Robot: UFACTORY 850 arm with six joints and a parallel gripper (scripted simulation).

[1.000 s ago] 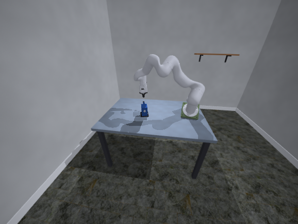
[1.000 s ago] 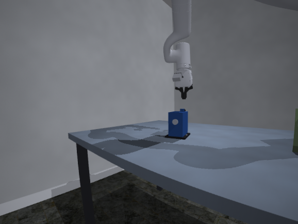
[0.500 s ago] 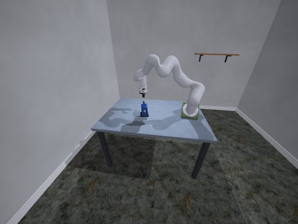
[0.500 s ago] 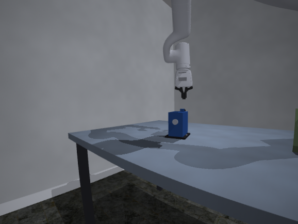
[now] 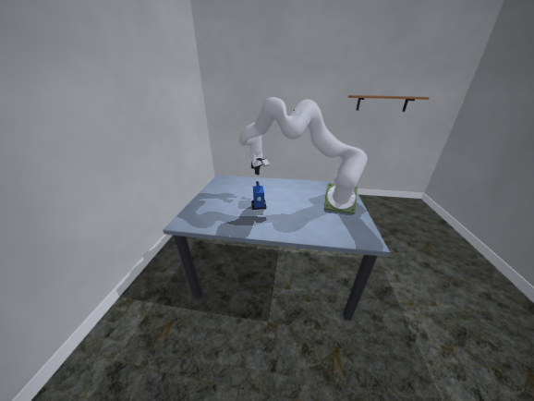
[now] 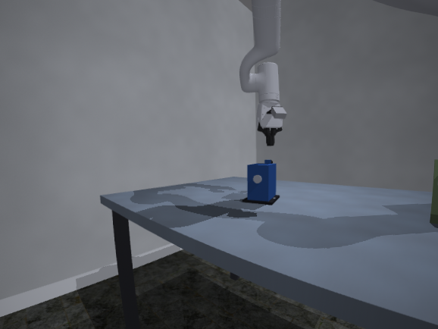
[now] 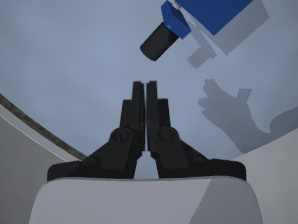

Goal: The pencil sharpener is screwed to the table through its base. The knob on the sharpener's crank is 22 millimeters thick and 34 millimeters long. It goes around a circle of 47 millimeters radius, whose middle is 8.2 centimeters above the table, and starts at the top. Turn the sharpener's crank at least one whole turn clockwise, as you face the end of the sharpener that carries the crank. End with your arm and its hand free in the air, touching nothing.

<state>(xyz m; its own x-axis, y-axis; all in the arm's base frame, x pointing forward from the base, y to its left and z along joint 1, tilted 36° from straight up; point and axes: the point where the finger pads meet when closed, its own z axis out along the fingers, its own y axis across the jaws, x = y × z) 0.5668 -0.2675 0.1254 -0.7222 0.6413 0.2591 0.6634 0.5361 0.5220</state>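
My gripper is now 2 cm to the right of the knob and 9 cm above it.
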